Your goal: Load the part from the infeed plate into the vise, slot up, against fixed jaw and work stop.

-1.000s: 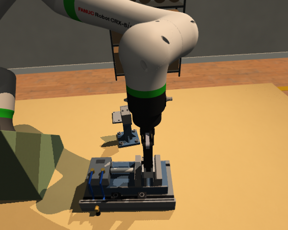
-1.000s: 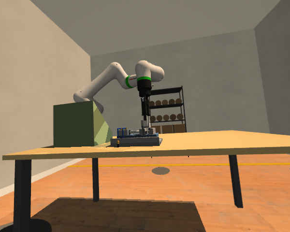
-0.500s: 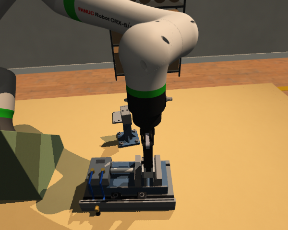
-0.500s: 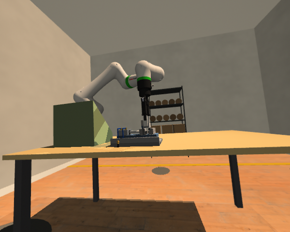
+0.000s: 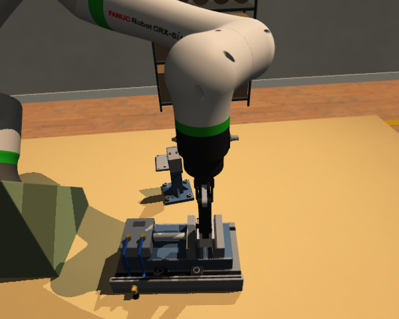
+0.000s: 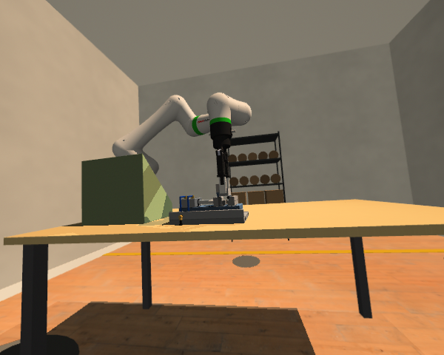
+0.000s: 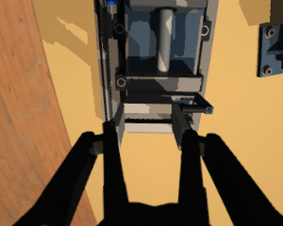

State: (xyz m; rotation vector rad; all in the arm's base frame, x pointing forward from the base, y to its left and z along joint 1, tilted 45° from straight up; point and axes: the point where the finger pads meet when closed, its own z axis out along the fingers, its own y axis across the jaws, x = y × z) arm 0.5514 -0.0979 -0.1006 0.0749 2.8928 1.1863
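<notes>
The part lies 20 mm below my hand. From my hand the other things lie so: moving jaw 30 mm behind, 20 mm to the left, 60 mm below; then fixed jaw 30 mm ahead, 20 mm to the left, 60 mm below; then work stop 70 mm to the left, 50 mm below.
</notes>
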